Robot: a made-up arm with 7 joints. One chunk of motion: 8 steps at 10 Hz.
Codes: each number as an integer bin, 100 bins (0 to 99) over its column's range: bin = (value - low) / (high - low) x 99, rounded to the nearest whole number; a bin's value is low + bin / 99 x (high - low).
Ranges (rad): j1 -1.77..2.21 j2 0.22..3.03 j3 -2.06..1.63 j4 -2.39..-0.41 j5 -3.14..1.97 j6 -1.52..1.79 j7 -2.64..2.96
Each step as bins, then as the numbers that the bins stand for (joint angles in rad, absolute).
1 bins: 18 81 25 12 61 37 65
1 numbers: -1.0464 2.5191 -1.1282 -2.1500 0.0086 -0.2829 1.0368
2 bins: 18 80 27 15 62 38 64
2 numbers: -1.0464 2.4907 -1.0536 -2.0900 0.0602 -0.2495 0.9802
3 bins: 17 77 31 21 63 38 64
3 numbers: -1.0866 2.4056 -0.9045 -1.9700 0.1118 -0.2495 0.9802
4 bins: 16 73 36 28 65 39 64
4 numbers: -1.1268 2.2920 -0.7182 -1.8300 0.2151 -0.2161 0.9802
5 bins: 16 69 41 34 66 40 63
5 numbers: -1.1268 2.1785 -0.5318 -1.7100 0.2667 -0.1826 0.9236
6 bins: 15 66 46 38 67 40 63
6 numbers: -1.1670 2.0933 -0.3455 -1.6300 0.3183 -0.1826 0.9236
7 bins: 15 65 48 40 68 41 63
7 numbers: -1.1670 2.0649 -0.2709 -1.5900 0.3699 -0.1492 0.9236
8 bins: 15 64 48 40 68 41 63
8 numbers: -1.1670 2.0366 -0.2709 -1.5900 0.3699 -0.1492 0.9236
